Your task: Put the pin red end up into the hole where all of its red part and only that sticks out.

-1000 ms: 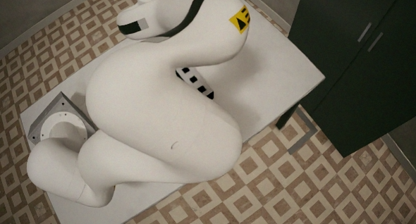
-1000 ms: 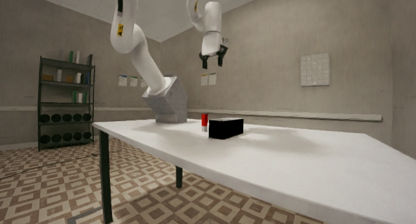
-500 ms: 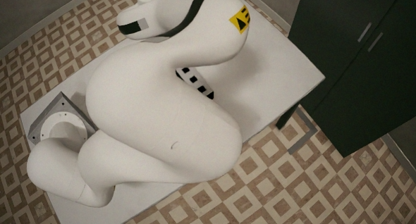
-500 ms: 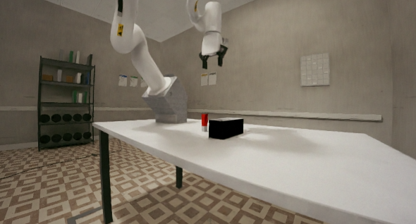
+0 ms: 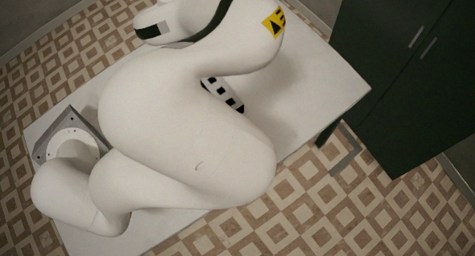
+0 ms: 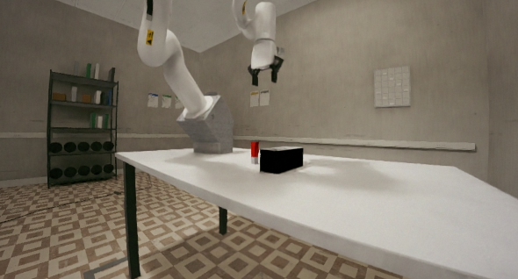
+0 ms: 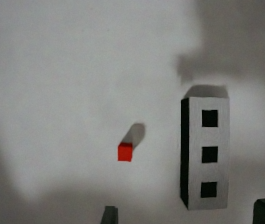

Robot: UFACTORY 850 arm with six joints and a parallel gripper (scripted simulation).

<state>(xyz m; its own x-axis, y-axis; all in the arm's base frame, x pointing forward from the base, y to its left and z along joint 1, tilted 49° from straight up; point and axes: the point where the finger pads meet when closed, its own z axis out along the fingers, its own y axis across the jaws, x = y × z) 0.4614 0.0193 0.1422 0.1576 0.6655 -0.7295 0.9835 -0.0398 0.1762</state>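
My gripper is now 260 mm above the pin, 50 mm past it and 20 mm to the right of it. The rest, counted from my hand: black block (290 mm below, 90 mm ahead, 10 mm to the right).
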